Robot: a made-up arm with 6 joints.
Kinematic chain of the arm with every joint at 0, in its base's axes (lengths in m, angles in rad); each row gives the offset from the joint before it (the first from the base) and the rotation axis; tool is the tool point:
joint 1: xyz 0 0 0.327 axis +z
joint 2: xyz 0 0 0 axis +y
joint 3: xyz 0 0 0.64 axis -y
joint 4: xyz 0 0 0 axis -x
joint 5: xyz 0.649 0 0 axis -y
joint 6: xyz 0 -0.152 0 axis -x
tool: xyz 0 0 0
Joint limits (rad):
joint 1: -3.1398..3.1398
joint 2: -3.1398..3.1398
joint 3: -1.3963..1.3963
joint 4: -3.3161..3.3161
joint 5: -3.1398..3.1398
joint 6: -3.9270..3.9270
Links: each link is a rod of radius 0.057 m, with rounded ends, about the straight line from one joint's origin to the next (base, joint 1, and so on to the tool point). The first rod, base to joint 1, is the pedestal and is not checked.
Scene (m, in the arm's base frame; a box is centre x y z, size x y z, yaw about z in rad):
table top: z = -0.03
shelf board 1: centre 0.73 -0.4 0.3 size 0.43 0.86 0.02 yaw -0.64
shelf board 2: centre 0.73 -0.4 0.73 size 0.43 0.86 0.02 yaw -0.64
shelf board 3: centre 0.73 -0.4 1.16 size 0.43 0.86 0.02 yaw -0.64
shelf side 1: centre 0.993 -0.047 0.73 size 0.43 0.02 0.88 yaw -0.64
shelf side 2: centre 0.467 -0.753 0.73 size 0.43 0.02 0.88 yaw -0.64
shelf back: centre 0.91 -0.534 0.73 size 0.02 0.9 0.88 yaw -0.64
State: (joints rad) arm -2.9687 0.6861 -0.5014 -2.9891 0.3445 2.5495
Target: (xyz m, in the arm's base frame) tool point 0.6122 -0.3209 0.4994
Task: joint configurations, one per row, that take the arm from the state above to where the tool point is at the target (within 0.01 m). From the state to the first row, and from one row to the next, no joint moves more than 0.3 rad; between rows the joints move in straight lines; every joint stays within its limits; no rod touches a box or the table.
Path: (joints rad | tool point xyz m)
1: -2.7063 0.5147 -0.6506 -2.8968 0.3358 2.5988 | -0.4249 -0.3602 0.2732
2: -2.4439 0.3432 -0.7997 -2.8044 0.3270 2.6480 | -0.2442 -0.3919 0.3183
3: -2.1815 0.1718 -0.9488 -2.7121 0.3183 2.6973 | -0.0788 -0.3536 0.3457
4: -1.9190 0.0004 -1.0980 -2.6197 0.3096 2.7466 | 0.0460 -0.2594 0.3546
5: -1.6566 -0.1711 -1.2472 -2.5274 0.3008 2.7959 | 0.1133 -0.1323 0.3449
6: -1.3942 -0.3425 -1.3963 -2.4350 0.2921 2.8451 | 0.1173 0.0006 0.3169
7: -1.2216 -0.1796 -1.1497 -2.5901 0.3052 2.7712 | 0.1856 -0.1312 0.3763
8: -1.0489 -0.0167 -0.9031 -2.7451 0.3183 2.6973 | 0.2981 -0.2371 0.4270
9: -0.8763 0.1462 -0.6565 -2.9002 0.3314 2.6234 | 0.4449 -0.3036 0.4681
10: -0.7037 0.3091 -0.4099 -3.0553 0.3445 2.5495 | 0.6122 -0.3209 0.4994

